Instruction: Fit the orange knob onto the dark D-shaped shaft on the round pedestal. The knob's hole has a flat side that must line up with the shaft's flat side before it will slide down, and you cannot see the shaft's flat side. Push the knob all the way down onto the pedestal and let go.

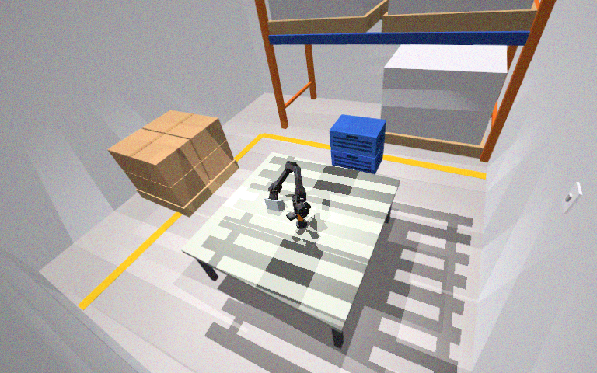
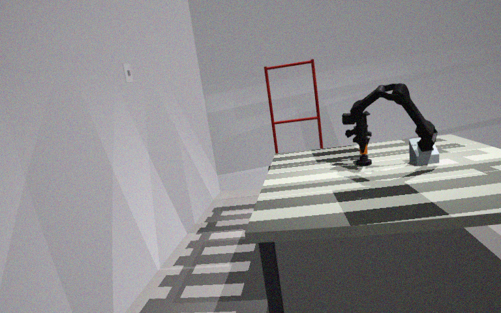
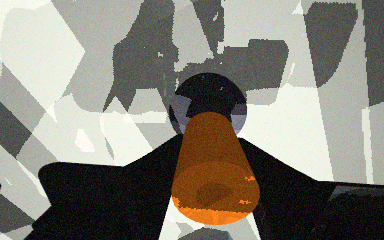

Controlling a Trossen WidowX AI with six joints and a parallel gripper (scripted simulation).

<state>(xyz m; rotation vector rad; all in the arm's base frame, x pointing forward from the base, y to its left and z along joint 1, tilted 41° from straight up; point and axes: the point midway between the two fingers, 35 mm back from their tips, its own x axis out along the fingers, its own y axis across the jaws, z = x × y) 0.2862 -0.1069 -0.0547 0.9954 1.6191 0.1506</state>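
The orange knob is 2 cm above my gripper tip. Also, from my gripper tip: round pedestal 4 cm below.
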